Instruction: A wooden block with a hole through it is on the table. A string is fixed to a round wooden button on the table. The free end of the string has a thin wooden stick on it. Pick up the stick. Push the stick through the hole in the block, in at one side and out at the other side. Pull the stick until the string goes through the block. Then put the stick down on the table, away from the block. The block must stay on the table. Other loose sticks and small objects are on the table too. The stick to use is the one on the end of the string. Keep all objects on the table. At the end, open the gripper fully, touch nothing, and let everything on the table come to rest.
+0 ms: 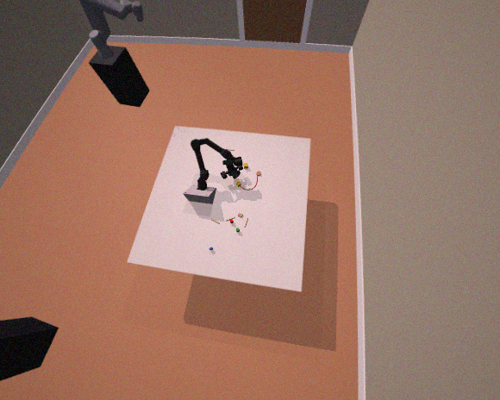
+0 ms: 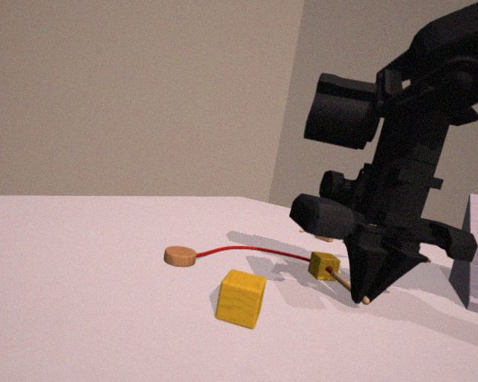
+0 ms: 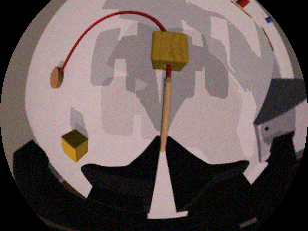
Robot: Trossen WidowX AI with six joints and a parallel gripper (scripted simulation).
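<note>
My gripper tip is 8 cm short of the yellow block, 12 cm to the right of it and 1 cm below it. The rest, counted from my gripper tip: thin wooden stick 3 cm ahead, 3 cm to the right, 1 cm above; short wooden piece 15 cm ahead, 32 cm to the right; round wooden button 20 cm ahead, 8 cm to the left.
</note>
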